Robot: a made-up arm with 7 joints.
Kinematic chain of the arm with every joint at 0, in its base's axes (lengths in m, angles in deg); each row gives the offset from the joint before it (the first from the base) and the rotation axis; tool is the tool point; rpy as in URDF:
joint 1: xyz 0 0 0.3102 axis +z
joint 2: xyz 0 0 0 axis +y
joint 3: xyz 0 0 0.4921 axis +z
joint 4: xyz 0.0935 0 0 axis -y
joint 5: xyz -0.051 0 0.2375 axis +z
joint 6: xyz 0 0 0 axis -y
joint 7: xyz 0.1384 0 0 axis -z
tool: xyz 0 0 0 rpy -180 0 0
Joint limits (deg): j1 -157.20..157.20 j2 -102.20..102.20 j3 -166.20..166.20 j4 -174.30..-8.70 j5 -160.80..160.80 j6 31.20..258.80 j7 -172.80..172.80
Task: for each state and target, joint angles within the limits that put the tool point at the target. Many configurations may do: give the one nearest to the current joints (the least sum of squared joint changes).
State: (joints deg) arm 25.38 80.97 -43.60 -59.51 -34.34 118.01 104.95
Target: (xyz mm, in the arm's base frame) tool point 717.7 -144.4 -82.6
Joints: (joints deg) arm 7.97 98.21 -44.92 -64.18 -34.33 115.17 104.95
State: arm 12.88 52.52 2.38 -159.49 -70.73 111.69 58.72
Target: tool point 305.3 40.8 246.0
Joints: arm 4.12 42.52 -4.90 -162.40 -70.83 108.61 58.72
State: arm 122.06 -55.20 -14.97 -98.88 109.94 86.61 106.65
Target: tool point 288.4 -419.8 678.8
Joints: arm 110.74 -100.20 -15.50 -108.63 109.79 88.37 106.65
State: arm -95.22 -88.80 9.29 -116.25 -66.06 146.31 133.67
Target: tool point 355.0 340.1 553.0
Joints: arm -104.63 -100.19 23.22 -128.46 -72.06 149.34 133.67
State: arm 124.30 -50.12 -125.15 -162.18 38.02 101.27 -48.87
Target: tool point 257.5 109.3 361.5
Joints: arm 146.64 -43.30 -106.93 -165.44 37.41 94.38 -48.87
